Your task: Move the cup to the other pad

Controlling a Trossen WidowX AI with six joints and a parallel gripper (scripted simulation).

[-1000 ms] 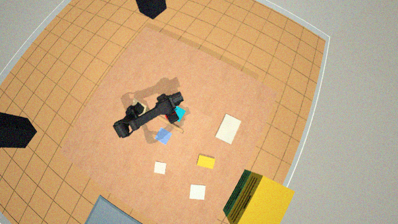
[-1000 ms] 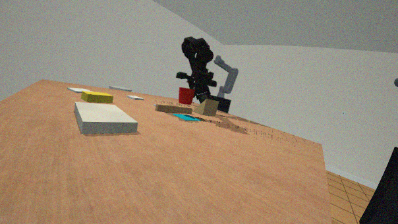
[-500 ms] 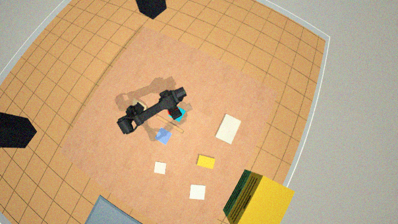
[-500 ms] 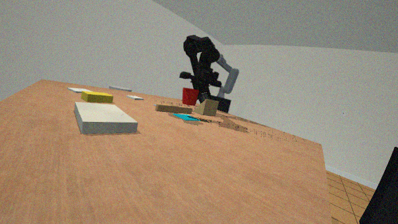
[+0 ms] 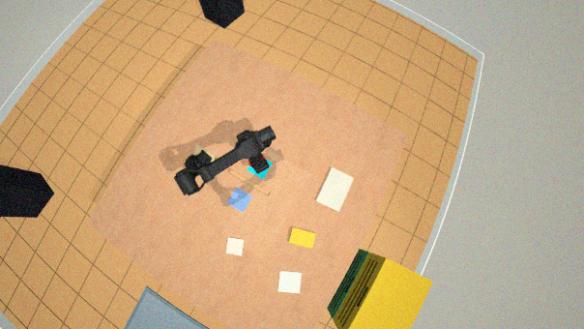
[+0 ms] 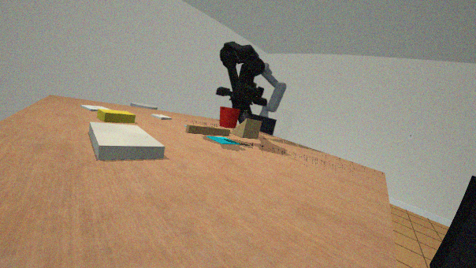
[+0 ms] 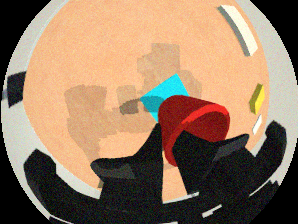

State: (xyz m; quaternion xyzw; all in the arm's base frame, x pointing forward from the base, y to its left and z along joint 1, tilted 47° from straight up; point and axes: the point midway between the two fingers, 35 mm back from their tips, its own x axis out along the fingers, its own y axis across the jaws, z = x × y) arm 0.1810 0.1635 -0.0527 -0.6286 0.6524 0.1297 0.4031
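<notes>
My gripper tip is now 10 cm above the cyan pad, 3 cm short of it and 1 cm to the left of it. Also, from my gripper tip: blue pad: 20 cm to the right, 10 cm below, 6 cm ahead; wooden bar: 10 cm to the right, 8 cm below, 4 cm ahead; red cup: 3 cm ahead, 1 cm to the right.
</notes>
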